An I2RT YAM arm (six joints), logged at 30 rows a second.
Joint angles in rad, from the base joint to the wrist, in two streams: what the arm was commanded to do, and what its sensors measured. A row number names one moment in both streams.
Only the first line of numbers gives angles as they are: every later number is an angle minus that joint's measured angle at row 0.
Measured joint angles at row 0:
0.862, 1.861, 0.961, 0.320, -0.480, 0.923
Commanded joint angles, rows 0 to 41:
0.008, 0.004, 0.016, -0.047, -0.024, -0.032
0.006, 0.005, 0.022, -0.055, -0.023, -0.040
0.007, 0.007, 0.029, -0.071, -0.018, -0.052
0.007, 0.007, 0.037, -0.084, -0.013, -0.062
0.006, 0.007, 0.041, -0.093, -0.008, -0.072
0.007, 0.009, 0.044, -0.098, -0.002, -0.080
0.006, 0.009, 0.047, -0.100, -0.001, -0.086
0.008, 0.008, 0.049, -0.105, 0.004, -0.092
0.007, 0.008, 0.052, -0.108, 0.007, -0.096
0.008, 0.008, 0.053, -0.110, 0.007, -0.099
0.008, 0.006, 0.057, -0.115, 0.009, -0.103
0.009, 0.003, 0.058, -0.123, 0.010, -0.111
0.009, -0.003, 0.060, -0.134, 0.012, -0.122
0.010, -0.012, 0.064, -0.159, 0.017, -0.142
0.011, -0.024, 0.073, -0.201, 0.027, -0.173
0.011, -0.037, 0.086, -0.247, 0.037, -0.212
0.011, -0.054, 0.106, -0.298, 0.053, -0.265
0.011, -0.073, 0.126, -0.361, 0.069, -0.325
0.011, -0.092, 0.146, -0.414, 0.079, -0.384
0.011, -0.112, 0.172, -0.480, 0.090, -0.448
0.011, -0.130, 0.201, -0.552, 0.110, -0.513
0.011, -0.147, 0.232, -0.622, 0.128, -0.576
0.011, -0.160, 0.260, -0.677, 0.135, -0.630
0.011, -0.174, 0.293, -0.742, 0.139, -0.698
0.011, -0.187, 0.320, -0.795, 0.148, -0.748
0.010, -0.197, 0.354, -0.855, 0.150, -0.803
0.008, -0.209, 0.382, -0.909, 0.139, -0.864
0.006, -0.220, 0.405, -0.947, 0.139, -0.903
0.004, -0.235, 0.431, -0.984, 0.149, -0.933
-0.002, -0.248, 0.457, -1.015, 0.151, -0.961
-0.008, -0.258, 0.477, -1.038, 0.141, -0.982
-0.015, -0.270, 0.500, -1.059, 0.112, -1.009
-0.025, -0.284, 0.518, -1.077, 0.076, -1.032
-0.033, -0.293, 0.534, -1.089, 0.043, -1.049
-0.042, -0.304, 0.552, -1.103, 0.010, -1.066
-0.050, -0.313, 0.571, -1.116, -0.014, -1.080
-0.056, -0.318, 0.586, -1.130, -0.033, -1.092
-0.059, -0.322, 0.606, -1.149, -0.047, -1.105
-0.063, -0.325, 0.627, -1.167, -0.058, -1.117
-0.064, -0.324, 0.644, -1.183, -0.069, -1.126
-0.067, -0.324, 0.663, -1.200, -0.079, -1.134
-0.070, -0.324, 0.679, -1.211, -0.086, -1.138
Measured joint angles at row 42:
-0.062, -0.290, 0.623, -1.121, -0.016, -1.064
